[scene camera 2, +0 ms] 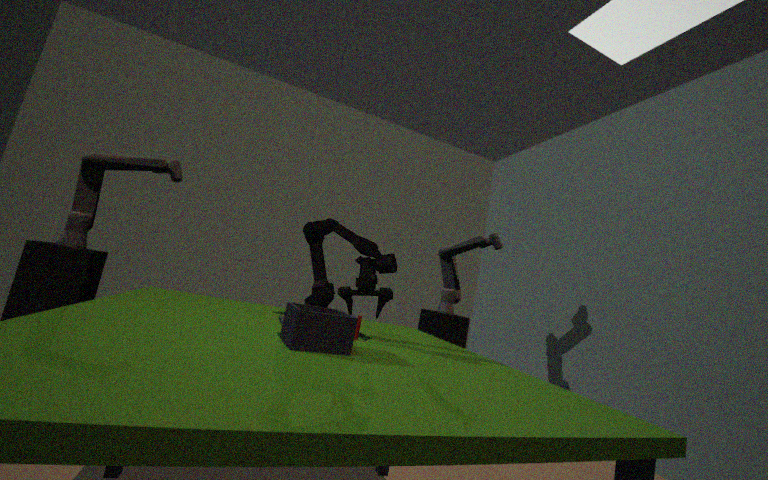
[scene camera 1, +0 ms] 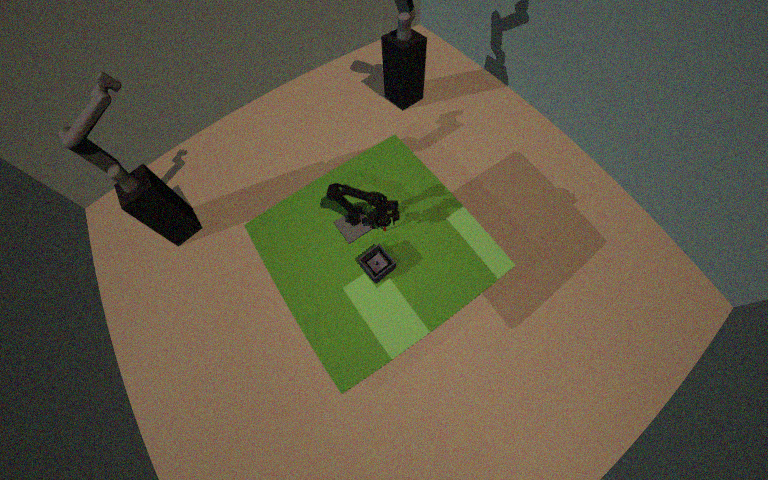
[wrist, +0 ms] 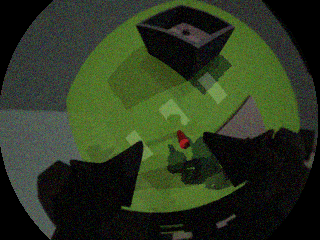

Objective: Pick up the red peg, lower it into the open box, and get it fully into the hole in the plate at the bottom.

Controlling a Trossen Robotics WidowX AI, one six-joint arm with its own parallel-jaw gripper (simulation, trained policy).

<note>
In view: my gripper (scene camera 2: 363, 317) and a dark box (scene camera 2: 315, 329).
The dark box is seen too in the wrist view (wrist: 187, 57). My gripper is seen too in the wrist view (wrist: 174, 139).
</note>
